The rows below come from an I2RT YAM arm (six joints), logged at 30 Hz.
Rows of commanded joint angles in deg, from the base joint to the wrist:
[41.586, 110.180, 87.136, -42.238, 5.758, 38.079]
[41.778, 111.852, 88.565, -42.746, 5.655, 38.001]
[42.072, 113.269, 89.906, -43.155, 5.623, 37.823]
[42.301, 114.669, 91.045, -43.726, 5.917, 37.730]
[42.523, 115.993, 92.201, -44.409, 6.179, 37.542]
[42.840, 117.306, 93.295, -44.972, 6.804, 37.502]
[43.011, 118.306, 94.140, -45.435, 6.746, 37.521]
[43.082, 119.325, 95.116, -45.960, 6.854, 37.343]
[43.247, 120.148, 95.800, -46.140, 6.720, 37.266]
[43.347, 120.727, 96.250, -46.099, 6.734, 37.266]
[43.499, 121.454, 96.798, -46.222, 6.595, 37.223]
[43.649, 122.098, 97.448, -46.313, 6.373, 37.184]
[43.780, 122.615, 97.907, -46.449, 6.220, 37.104]
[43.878, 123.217, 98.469, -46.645, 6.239, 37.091]
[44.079, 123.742, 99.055, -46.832, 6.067, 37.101]
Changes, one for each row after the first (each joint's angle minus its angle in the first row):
[0.192, 1.672, 1.429, -0.508, -0.103, -0.078]
[0.486, 3.089, 2.770, -0.917, -0.135, -0.256]
[0.715, 4.489, 3.909, -1.488, 0.159, -0.349]
[0.937, 5.813, 5.065, -2.171, 0.421, -0.537]
[1.254, 7.126, 6.159, -2.734, 1.046, -0.577]
[1.425, 8.126, 7.004, -3.197, 0.988, -0.558]
[1.496, 9.145, 7.980, -3.722, 1.096, -0.736]
[1.661, 9.968, 8.664, -3.902, 0.962, -0.813]
[1.761, 10.547, 9.114, -3.861, 0.976, -0.813]
[1.913, 11.274, 9.662, -3.984, 0.837, -0.856]
[2.063, 11.918, 10.312, -4.075, 0.615, -0.895]
[2.194, 12.435, 10.771, -4.211, 0.462, -0.975]
[2.292, 13.037, 11.333, -4.407, 0.481, -0.988]
[2.493, 13.562, 11.919, -4.594, 0.309, -0.978]

